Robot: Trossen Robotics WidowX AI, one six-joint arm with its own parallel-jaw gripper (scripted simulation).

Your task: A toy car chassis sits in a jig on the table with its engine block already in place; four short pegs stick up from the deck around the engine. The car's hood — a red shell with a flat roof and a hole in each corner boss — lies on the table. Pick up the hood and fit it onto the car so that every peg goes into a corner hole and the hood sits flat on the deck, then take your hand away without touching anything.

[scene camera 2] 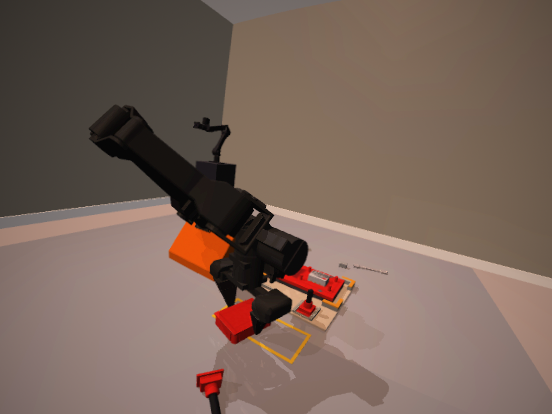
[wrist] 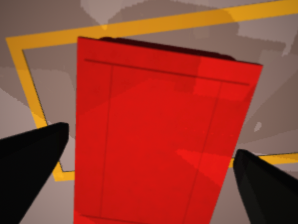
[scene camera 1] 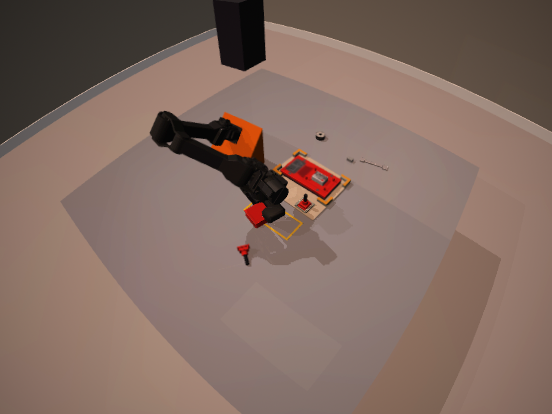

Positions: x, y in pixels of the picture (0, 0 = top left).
Labels:
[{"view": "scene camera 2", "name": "my gripper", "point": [243, 320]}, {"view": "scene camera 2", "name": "red hood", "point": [235, 322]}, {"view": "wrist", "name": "my gripper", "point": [152, 143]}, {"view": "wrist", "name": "red hood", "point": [156, 125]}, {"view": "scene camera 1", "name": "my gripper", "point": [262, 213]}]

